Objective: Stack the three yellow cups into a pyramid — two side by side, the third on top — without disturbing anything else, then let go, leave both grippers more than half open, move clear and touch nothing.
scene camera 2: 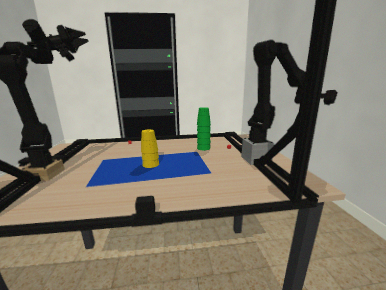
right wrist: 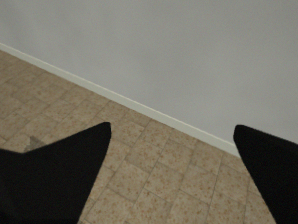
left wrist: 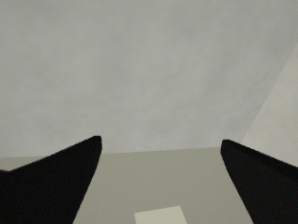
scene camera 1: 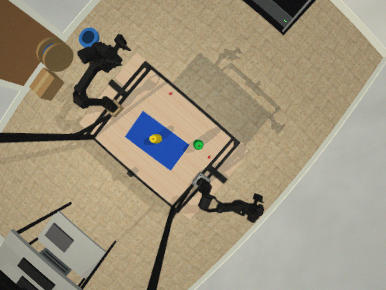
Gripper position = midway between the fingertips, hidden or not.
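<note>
My left gripper [scene camera 2: 87, 37] and [left wrist: 161, 144]; my right gripper [right wrist: 171, 130]: in sight.
</note>
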